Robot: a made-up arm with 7 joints. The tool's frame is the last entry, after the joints.
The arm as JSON. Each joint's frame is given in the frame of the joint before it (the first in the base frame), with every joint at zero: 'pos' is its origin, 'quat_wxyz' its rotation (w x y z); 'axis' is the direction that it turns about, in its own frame. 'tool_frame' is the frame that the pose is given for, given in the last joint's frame.
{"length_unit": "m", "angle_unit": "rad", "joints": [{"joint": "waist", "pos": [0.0, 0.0, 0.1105], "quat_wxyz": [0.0, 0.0, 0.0, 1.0], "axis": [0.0, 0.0, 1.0]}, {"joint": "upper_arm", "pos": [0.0, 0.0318, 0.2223], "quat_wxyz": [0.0, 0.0, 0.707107, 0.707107], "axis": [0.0, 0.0, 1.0]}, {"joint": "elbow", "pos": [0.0, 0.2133, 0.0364], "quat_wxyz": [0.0, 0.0, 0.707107, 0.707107], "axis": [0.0, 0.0, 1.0]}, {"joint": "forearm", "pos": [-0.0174, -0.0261, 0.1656], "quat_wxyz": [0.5, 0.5, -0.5, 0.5], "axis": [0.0, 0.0, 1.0]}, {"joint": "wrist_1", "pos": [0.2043, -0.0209, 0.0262], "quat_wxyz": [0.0, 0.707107, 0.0, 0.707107], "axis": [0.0, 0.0, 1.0]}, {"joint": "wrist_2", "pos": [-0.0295, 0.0, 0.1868], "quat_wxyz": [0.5, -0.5, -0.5, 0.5], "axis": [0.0, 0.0, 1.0]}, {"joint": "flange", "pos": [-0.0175, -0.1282, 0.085], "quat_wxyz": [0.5, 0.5, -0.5, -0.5], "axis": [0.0, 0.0, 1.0]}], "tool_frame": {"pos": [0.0, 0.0, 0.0], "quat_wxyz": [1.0, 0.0, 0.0, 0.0]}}
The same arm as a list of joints. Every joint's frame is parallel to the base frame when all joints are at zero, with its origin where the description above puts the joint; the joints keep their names.
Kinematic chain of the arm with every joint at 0, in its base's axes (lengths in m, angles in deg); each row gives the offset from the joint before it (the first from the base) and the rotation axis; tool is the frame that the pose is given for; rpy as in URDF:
waist: xyz 0 0 0.1105 axis +z
upper_arm: xyz 0 -0.0318 0.2223 axis -y
elbow: xyz 0 -0.0364 0.2133 axis +z
forearm: xyz 0.0174 0.0261 0.1656 axis +y
wrist_1: xyz -0.0209 0.0262 0.2043 axis +z
wrist_2: xyz 0 -0.0295 0.1868 axis -y
flange: xyz 0.0175 -0.085 0.1282 axis +x
tool: xyz 0 0 0 rpy 180 -90 0

